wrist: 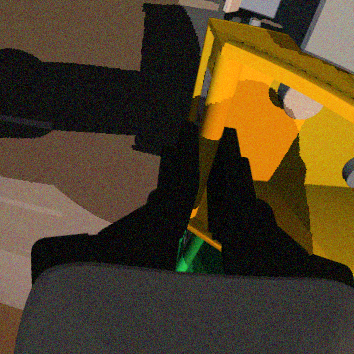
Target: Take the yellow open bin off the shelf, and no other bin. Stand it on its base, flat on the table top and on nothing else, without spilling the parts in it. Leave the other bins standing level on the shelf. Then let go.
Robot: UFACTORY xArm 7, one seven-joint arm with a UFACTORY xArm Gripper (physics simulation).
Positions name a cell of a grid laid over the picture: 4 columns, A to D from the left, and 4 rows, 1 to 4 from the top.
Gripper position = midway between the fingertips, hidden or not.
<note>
In view: my gripper (C2) and a yellow open bin (D2).
</note>
